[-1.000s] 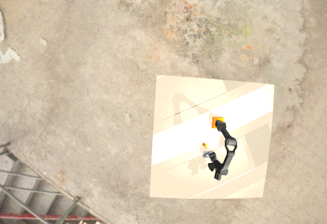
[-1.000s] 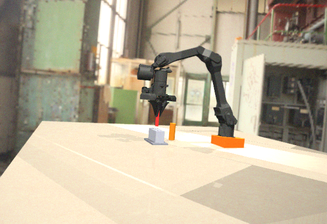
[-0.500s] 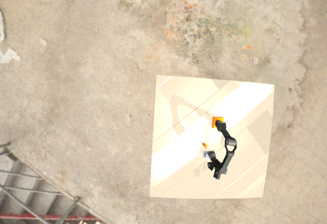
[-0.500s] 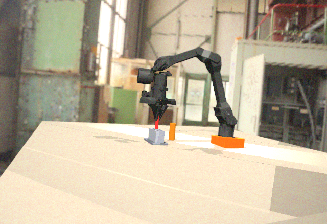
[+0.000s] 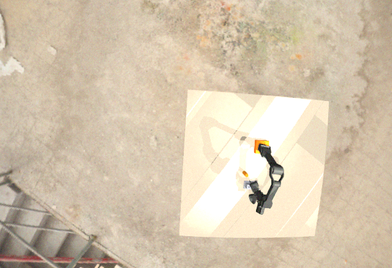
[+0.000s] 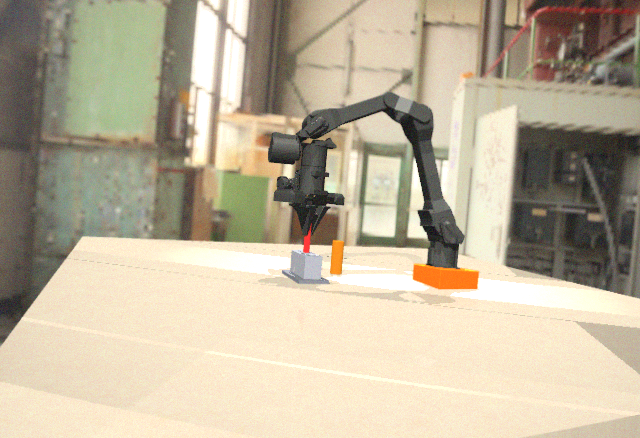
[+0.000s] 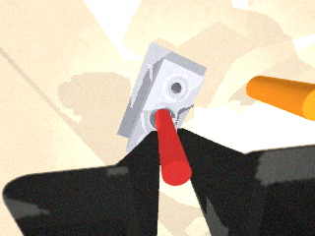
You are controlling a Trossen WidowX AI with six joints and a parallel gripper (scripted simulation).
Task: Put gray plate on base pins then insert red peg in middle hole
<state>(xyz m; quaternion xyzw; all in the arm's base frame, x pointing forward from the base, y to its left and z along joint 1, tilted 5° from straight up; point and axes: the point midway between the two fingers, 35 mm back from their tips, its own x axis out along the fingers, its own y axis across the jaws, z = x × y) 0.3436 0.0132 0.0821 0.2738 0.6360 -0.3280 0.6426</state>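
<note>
Right now my gripper tip is right at the red peg. Round my gripper tip: gray plate 5 cm below; orange cylinder 9 cm behind, 8 cm to the right, 6 cm below.
</note>
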